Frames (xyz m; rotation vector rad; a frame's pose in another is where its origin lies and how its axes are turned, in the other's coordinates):
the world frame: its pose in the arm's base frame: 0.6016 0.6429 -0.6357 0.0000 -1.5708 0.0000
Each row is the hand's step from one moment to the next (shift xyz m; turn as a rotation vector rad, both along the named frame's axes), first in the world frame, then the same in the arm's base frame.
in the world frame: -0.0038 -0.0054 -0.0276 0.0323 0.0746 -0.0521
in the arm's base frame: 0.0276 -0.0054 -0.0038 0.0521 0.0746 0.0323
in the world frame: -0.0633 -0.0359 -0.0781 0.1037 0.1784 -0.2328
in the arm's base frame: 0.0781 -0.0359 -0.0633 0.2328 0.1784 0.1037
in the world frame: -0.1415 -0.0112 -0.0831 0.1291 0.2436 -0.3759
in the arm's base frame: 0.0831 -0.0112 -0.1415 0.3759 0.2436 0.1291
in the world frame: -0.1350 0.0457 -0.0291 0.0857 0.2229 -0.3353
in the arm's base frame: 0.0291 0.0457 -0.1350 0.3353 0.2229 0.0857
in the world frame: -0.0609 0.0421 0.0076 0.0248 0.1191 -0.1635
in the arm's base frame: -0.0076 0.0421 -0.0609 0.1635 0.1191 0.0248
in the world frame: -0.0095 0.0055 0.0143 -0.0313 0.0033 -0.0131
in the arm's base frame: -0.0143 0.0055 -0.0095 0.0131 0.0033 -0.0313
